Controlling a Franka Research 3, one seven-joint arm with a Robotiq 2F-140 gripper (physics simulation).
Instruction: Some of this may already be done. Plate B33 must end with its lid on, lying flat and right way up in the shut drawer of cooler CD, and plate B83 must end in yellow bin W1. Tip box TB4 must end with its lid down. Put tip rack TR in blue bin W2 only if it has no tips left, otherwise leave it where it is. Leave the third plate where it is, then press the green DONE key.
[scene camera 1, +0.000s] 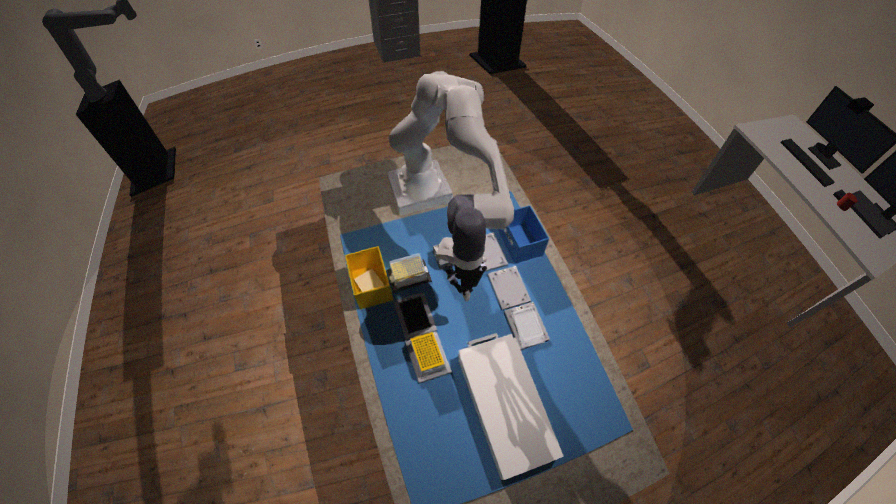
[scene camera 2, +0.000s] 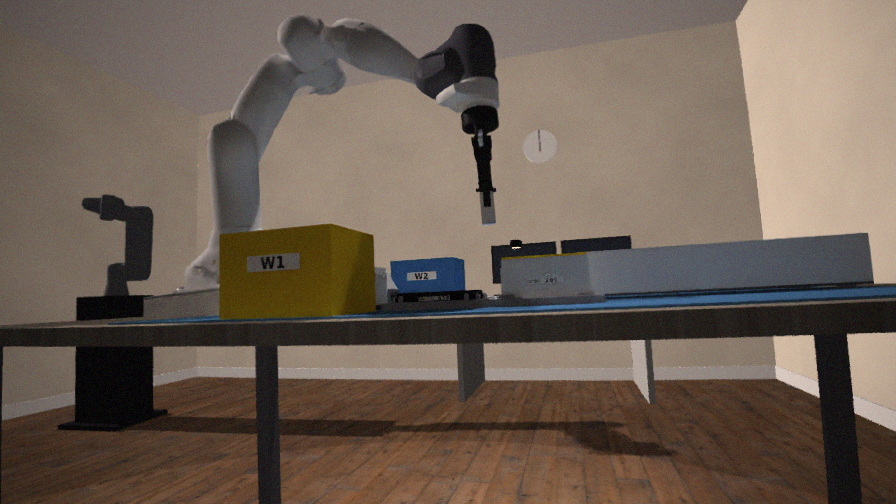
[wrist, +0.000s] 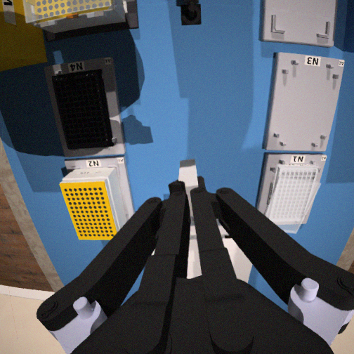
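My gripper (scene camera 1: 466, 294) (scene camera 2: 487, 221) (wrist: 189, 171) is shut and empty, above the mat between the two rows of stands. Yellow bin W1 (scene camera 1: 375, 295) (scene camera 2: 297, 275) holds a pale flat thing (scene camera 1: 369, 280). The tip box (scene camera 1: 409, 269) (wrist: 75, 15) beside it has its clear lid down. A yellow-topped rack (scene camera 1: 427, 352) (wrist: 90, 210) with dark holes stands on N2. A black plate (scene camera 1: 415, 313) (wrist: 82, 109) lies on N4, a clear plate (scene camera 1: 528, 324) (wrist: 292, 194) on N1. The white cooler's (scene camera 1: 510, 407) drawer looks shut. Plate codes are unreadable. The DONE key is hidden by the arm.
Blue bin W2 (scene camera 1: 533, 245) (scene camera 2: 427, 274) stands at the back right and shows no contents. Stand N3 (scene camera 1: 509, 287) (wrist: 305, 105) bears no plate. Another pale stand (scene camera 1: 494, 252) (wrist: 300, 17) lies behind it. The drawer handle (scene camera 1: 483, 339) faces the arm. A black part (wrist: 190, 13) shows on the mat.
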